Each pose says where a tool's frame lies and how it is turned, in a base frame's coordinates. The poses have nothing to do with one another.
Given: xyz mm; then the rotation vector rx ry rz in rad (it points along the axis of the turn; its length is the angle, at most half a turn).
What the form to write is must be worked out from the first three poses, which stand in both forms.
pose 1, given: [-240.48 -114.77 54.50 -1.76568 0.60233 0.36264]
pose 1, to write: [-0.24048 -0.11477 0.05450 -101.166 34.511 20.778]
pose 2, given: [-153.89 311.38 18.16 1.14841 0.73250 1.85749]
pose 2, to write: [-0.15389 0.31138 0.01816 65.799 41.969 106.426]
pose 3, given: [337.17 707.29 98.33 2.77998 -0.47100 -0.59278]
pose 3, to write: [0.33717 0.70729 0.09833 159.281 -26.986 -33.964]
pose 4, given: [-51.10 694.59 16.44 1.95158 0.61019 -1.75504]
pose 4, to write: [-0.05110 0.69459 0.01644 111.817 34.961 -100.556]
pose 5, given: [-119.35 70.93 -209.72 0.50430 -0.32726 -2.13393]
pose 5, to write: [-0.11935 0.07093 -0.20972 28.894 -18.751 -122.265]
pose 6, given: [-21.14 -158.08 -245.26 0.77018 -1.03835 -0.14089]
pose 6, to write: [-0.02114 -0.15808 -0.24526 44.128 -59.493 -8.072]
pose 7, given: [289.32 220.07 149.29 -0.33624 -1.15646 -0.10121]
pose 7, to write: [0.28932 0.22007 0.14929 -19.265 -66.260 -5.799]
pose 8, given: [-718.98 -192.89 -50.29 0.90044 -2.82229 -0.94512]
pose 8, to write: [-0.71898 -0.19289 -0.05029 51.591 -161.705 -54.151]
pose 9, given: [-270.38 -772.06 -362.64 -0.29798 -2.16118 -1.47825]
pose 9, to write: [-0.27038 -0.77206 -0.36264 -17.073 -123.826 -84.697]
